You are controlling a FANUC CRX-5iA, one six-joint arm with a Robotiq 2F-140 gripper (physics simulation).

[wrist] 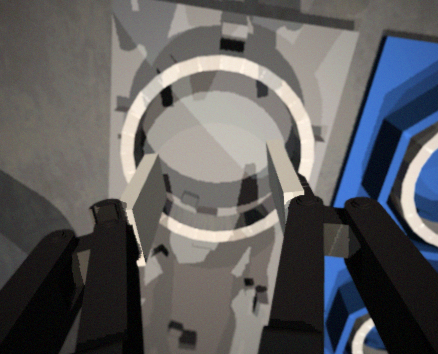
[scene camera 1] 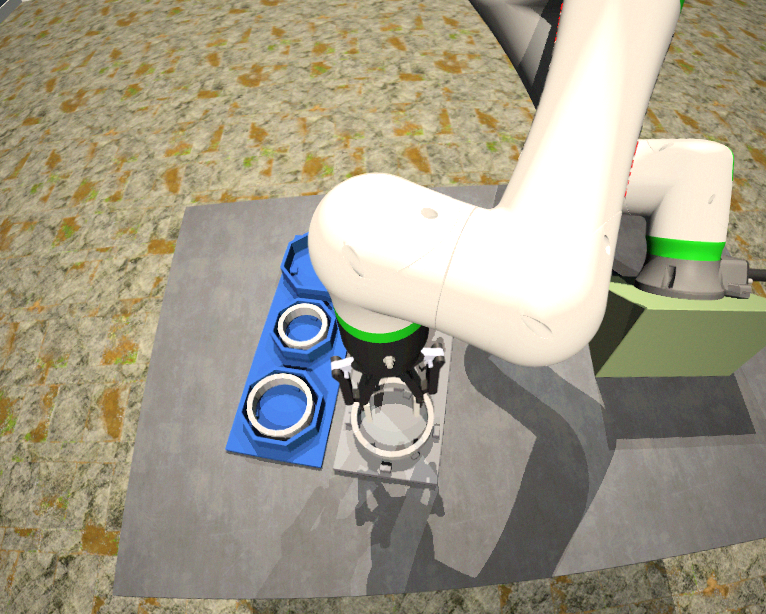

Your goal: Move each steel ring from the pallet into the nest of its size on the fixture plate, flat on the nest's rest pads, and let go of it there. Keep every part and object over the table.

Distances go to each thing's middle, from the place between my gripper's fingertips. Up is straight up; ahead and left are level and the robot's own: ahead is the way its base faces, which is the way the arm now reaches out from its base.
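Steel ring (scene camera 1: 394, 455): 1 cm to the right of my hand, 5 cm below. Blue pallet (scene camera 1: 311, 453): 16 cm ahead of my hand, 17 cm to the right, 8 cm below. Grey fixture plate (scene camera 1: 351, 457): 2 cm behind my hand, 15 cm to the right, 7 cm below.
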